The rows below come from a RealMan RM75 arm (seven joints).
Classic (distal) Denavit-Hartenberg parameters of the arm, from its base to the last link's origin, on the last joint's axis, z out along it. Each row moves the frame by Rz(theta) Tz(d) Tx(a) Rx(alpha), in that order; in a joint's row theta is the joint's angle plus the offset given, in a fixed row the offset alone. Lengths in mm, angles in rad.
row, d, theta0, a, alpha
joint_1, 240.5, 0, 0, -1.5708
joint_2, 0, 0, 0, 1.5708
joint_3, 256, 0, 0, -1.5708
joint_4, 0, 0, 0, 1.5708
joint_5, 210, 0, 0, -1.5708
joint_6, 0, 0, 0, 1.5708
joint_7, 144, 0, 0, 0
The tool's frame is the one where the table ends.
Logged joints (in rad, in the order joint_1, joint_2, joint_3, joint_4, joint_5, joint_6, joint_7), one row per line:
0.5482 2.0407 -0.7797 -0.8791 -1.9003 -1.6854 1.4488
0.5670 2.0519 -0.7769 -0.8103 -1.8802 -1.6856 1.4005
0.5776 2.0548 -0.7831 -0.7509 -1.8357 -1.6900 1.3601
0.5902 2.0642 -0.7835 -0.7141 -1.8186 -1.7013 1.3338
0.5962 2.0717 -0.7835 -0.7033 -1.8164 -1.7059 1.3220
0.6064 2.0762 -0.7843 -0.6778 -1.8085 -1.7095 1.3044
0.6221 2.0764 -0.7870 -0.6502 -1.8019 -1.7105 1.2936
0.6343 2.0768 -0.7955 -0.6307 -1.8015 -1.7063 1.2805
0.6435 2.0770 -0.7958 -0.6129 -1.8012 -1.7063 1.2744
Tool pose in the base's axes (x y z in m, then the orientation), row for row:
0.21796 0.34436 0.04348 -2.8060 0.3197 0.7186
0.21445 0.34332 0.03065 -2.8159 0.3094 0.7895
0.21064 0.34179 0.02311 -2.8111 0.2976 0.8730
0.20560 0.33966 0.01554 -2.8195 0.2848 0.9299
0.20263 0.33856 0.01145 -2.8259 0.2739 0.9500
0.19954 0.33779 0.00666 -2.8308 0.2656 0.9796
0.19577 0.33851 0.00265 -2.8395 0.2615 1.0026
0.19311 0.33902 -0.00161 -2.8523 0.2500 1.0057
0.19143 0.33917 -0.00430 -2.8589 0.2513 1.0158
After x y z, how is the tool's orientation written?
As a rotation vector, in radians.
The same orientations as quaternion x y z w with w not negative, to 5 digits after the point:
-0.95667 0.10900 0.24500 0.11348
-0.95271 0.10468 0.26711 0.10023
-0.94619 0.10017 0.29384 0.09140
-0.94235 0.09519 0.31080 0.07945
-0.94132 0.09124 0.31645 0.07380
-0.93920 0.08812 0.32501 0.06712
-0.93775 0.08636 0.33111 0.05944
-0.93855 0.08226 0.33092 0.05341
-0.93796 0.08245 0.33327 0.04858

